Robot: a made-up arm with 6 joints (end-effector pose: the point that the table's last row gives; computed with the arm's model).
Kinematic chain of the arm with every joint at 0, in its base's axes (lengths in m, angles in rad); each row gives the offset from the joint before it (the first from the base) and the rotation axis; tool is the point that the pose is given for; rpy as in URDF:
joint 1: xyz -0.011 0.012 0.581 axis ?
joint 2: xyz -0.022 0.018 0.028 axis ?
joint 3: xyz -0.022 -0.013 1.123 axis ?
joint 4: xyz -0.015 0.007 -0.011 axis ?
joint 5: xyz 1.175 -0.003 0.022 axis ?
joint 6: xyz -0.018 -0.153 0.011 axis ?
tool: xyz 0 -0.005 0.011 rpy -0.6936 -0.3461 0.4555
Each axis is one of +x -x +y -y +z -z.
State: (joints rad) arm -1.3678 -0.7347 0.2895 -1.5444 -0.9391 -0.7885
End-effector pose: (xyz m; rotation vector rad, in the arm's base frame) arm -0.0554 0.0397 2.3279 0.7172 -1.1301 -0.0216
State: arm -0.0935 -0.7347 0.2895 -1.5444 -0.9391 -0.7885
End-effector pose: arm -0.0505 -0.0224 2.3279 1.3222 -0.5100 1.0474
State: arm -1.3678 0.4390 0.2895 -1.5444 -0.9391 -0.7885
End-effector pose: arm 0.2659 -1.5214 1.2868 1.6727 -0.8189 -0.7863
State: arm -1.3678 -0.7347 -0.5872 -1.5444 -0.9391 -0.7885
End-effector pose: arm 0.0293 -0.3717 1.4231 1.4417 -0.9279 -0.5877
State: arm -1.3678 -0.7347 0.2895 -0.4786 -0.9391 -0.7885
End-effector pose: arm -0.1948 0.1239 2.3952 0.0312 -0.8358 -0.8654
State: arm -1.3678 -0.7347 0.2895 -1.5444 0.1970 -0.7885
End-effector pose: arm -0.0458 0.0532 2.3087 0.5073 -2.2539 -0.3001
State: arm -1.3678 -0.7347 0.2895 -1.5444 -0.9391 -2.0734
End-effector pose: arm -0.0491 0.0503 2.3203 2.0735 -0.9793 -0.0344
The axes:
joint 1: +z
joint 2: +y
joint 3: -y
joint 4: -x
joint 5: -y
joint 6: -x

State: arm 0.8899 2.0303 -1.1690 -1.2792 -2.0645 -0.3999
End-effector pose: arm -0.0753 -0.1674 0.3594 -0.6283 -1.9301 1.7322
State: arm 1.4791 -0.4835 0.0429 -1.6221 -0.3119 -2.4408
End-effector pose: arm 0.0424 0.5198 2.0189 -1.9609 -2.3694 0.2193
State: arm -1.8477 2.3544 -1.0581 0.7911 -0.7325 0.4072
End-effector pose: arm 0.0303 0.3819 0.0118 1.8730 0.1943 1.6901
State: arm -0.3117 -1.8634 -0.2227 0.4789 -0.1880 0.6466
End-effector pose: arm -1.2538 0.3052 1.4007 -1.9733 -0.9675 -0.9996
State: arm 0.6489 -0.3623 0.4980 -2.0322 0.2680 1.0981
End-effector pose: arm 0.2986 0.3033 2.4087 0.7376 -1.1733 0.4714
